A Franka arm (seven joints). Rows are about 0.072 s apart.
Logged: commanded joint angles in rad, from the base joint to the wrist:
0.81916 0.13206 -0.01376 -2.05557 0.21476 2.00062 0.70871
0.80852 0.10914 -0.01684 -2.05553 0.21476 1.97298 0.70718
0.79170 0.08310 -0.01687 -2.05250 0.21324 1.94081 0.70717
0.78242 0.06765 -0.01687 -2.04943 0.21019 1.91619 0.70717
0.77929 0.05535 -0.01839 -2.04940 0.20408 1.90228 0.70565
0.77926 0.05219 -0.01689 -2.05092 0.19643 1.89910 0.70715
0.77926 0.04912 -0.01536 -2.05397 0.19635 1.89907 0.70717
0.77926 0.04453 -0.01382 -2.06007 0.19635 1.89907 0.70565
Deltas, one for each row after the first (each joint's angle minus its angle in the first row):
-0.01064 -0.02292 -0.00308 0.00004 0.00000 -0.02764 -0.00153
-0.02746 -0.04896 -0.00311 0.00307 -0.00152 -0.05981 -0.00154
-0.03674 -0.06441 -0.00311 0.00614 -0.00457 -0.08443 -0.00154
-0.03987 -0.07671 -0.00463 0.00617 -0.01068 -0.09834 -0.00306
-0.03990 -0.07987 -0.00313 0.00465 -0.01833 -0.10152 -0.00156
-0.03990 -0.08294 -0.00160 0.00160 -0.01841 -0.10155 -0.00154
-0.03990 -0.08753 -0.00006 -0.00450 -0.01841 -0.10155 -0.00306

